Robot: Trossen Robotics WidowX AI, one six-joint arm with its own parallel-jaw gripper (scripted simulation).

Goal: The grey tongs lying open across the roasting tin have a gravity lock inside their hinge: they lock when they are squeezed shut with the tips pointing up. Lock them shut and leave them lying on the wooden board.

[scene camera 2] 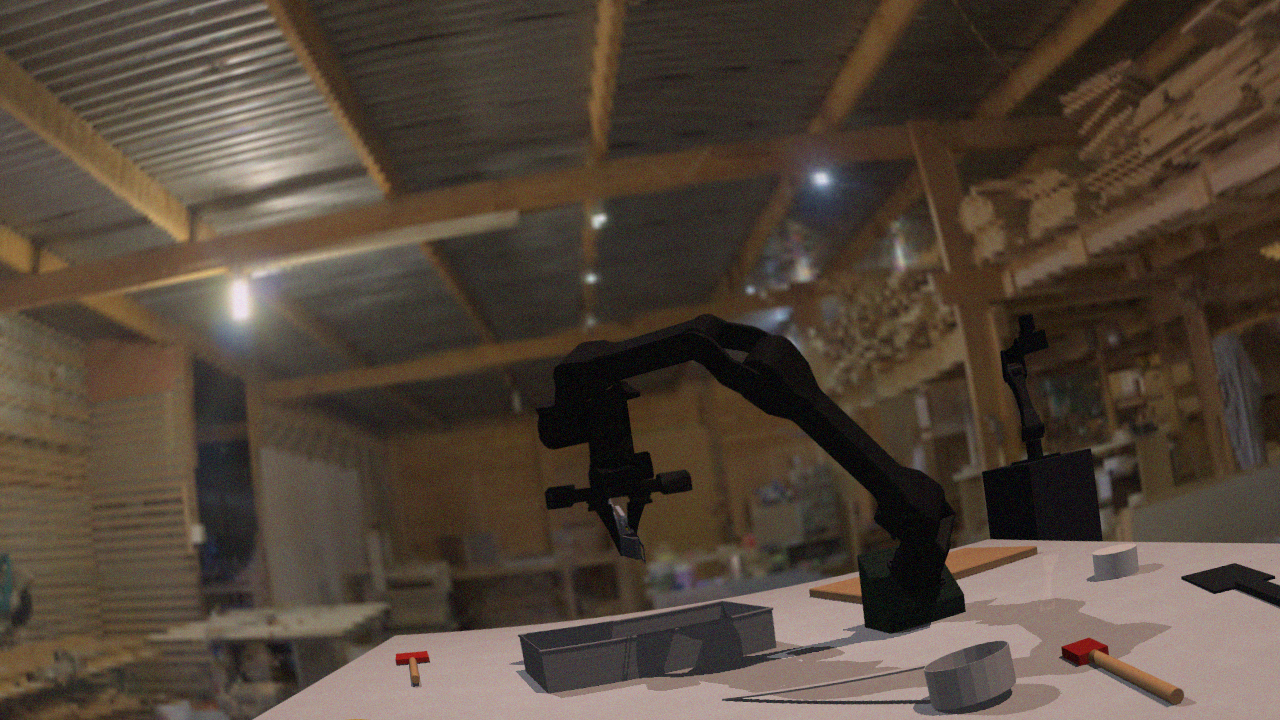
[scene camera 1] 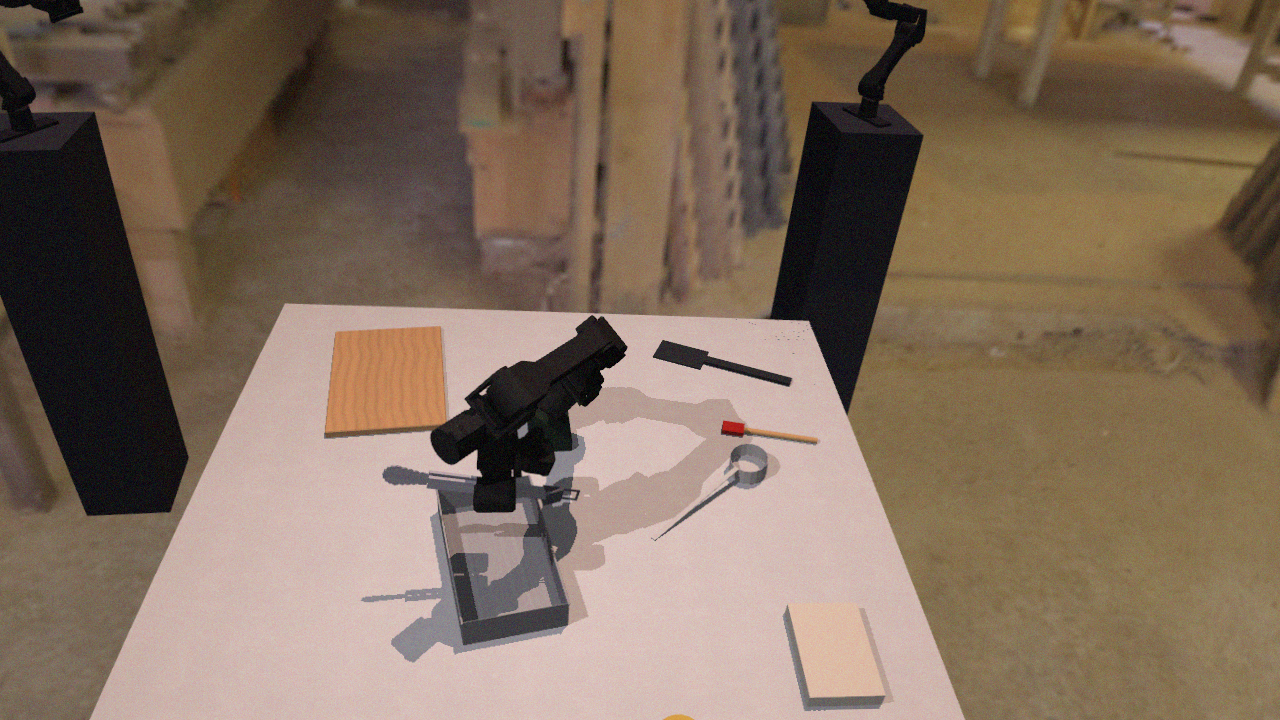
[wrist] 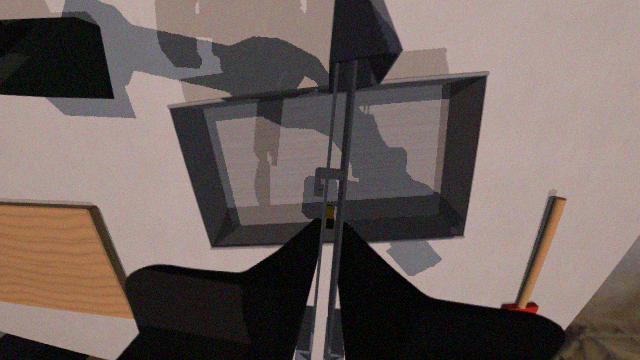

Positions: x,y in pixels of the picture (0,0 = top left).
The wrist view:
gripper: 329,227
small red mallet: 556,209
grey roasting tin: 414,143
